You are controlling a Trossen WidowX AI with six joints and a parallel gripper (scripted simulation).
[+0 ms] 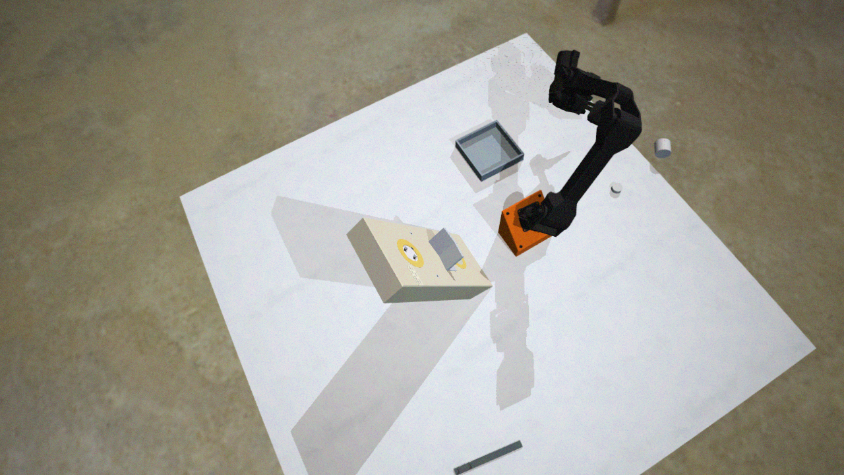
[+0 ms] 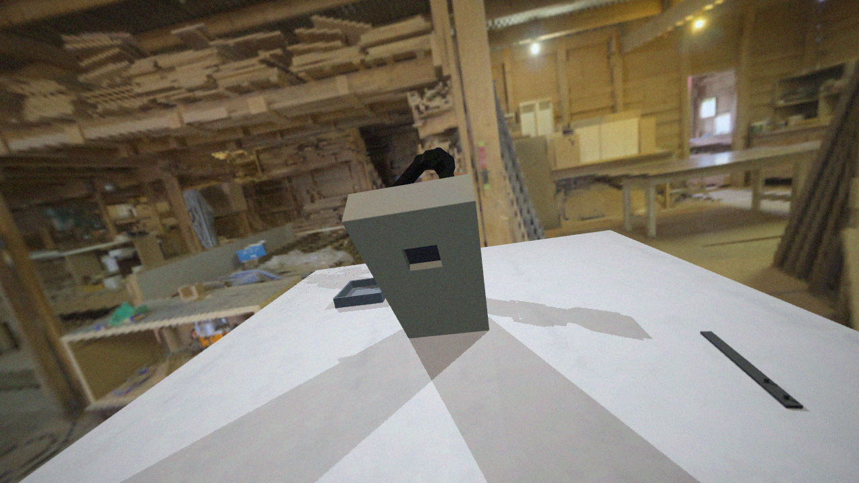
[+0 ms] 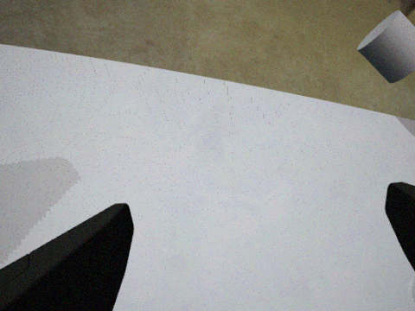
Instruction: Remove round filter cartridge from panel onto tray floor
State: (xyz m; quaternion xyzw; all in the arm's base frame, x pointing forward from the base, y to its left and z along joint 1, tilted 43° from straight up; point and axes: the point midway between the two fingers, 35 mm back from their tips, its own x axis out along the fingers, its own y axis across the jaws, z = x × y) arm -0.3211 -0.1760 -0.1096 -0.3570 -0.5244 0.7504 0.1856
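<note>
Now: gripper tip 71 cm short of the round pale filter cartridge, 21 cm to the right of it and 16 cm below it. Also, from my gripper tip: beige service panel (66 cm ahead, 21 cm to the left, 9 cm above); grey-blue tray (30 cm ahead, 9 cm to the right, 8 cm below); small white cylinder (20 cm to the left, 8 cm below, 4 cm ahead).
</note>
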